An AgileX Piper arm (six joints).
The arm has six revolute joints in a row. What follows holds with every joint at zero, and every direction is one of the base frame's. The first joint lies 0.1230 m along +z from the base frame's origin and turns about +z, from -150.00 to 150.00 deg. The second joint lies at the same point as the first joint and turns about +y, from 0.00 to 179.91 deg. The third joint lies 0.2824 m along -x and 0.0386 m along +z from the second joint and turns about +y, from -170.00 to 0.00 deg. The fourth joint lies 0.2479 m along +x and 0.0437 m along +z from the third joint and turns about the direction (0.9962, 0, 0.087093), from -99.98 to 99.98 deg. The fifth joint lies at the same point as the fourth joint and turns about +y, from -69.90 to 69.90 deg. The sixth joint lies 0.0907 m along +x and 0.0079 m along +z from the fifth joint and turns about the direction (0.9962, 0, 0.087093), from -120.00 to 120.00 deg. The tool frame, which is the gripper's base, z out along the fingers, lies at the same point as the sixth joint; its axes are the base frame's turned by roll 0.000, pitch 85.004 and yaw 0.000 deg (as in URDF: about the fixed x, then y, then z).
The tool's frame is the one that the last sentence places.
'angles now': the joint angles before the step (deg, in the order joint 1, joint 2, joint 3, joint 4, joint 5, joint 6). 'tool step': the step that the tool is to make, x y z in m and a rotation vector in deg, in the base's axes. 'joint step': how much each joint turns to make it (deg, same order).
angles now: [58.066 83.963 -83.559 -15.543 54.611 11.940]
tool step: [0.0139 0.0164 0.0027 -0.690 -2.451 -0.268]
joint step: [-0.004 4.228 -4.799 -2.525 -0.118 0.114]
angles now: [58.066 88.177 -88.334 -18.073 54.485 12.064]
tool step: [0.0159 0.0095 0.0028 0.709 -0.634 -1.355]
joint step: [-1.344 3.410 -4.342 -0.151 -0.007 -0.002]
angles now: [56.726 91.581 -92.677 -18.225 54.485 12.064]
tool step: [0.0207 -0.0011 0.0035 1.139 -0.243 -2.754]
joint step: [-2.919 2.407 -3.508 0.547 -0.009 -0.141]
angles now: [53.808 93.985 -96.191 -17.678 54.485 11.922]
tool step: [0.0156 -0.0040 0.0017 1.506 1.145 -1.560]
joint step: [-2.823 1.469 -2.265 2.729 0.005 -1.295]
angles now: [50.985 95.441 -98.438 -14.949 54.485 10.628]
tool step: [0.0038 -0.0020 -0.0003 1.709 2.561 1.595]
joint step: [-1.727 0.229 -0.499 5.585 -0.014 -3.585]
